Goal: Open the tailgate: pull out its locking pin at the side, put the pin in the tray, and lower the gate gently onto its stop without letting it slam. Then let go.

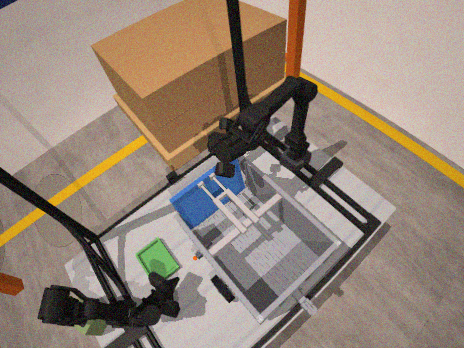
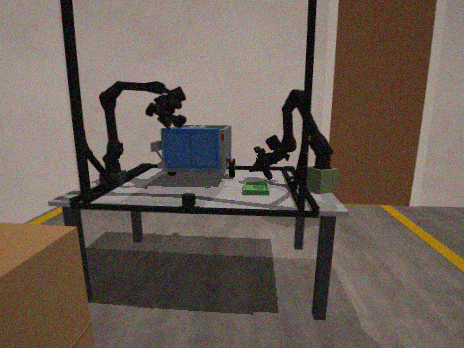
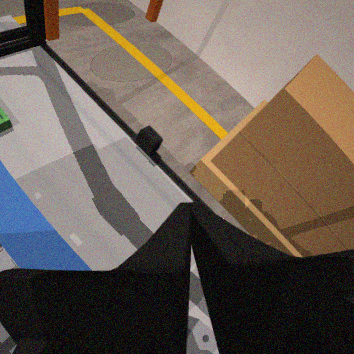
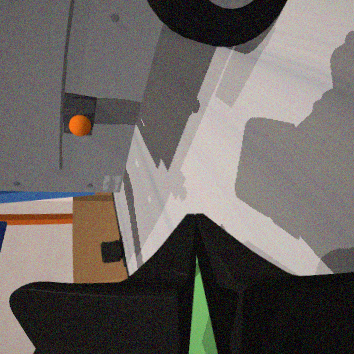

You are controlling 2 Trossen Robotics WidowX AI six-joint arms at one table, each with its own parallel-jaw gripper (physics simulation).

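Places are measured from the left arm's base along level axes (x ahead, y left, z up), in centimetres.
Where they show: left gripper, fingertip midpoint: (image 2: 168, 128) (image 3: 187, 210); right gripper, fingertip midpoint: (image 1: 178, 277) (image 2: 249, 171) (image 4: 194, 221); left arm's base, origin of the base link: (image 1: 296, 154) (image 2: 112, 172); right arm's base, origin of the base link: (image 2: 322, 167).
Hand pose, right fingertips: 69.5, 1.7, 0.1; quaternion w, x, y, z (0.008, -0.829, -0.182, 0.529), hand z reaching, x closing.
Note:
Each offset is from my right fingertips to the centre of the thing, as dx, dy, dz. "spot": to the spot under its first point.
The blue tailgate (image 1: 186, 206) (image 2: 192, 148) (image 3: 20, 215) stands upright at the end of the grey truck bed (image 1: 305, 217) (image 2: 226, 142) (image 4: 30, 60). The locking pin's orange head @[-8.9, +1.0, +5.4] (image 1: 195, 258) (image 2: 231, 160) (image 4: 80, 125) shows at the bed's side, by a small dark bracket. The green tray @[+2.5, -13.1, -5.3] (image 1: 154, 251) (image 2: 256, 193) (image 3: 4, 120) lies on the table; no pin shows in it. My left gripper (image 1: 212, 145) (image 2: 167, 125) (image 3: 187, 210) is shut and empty, above and beyond the gate's top edge. My right gripper (image 1: 177, 278) (image 2: 251, 170) (image 4: 194, 221) is shut and empty, low near the tray, apart from the pin.
Pale bars @[spot: -24.8, +1.9, +22.4] (image 1: 222, 207) span the bed. A black wheel @[-8.4, +13.8, -1.2] (image 1: 222, 288) (image 4: 175, 25) is at the bed's side, near the pin. A large cardboard box (image 1: 150, 65) (image 2: 40, 270) (image 3: 300, 150) stands beyond the table. A green block (image 1: 90, 327) (image 2: 322, 180) is by my right arm's base.

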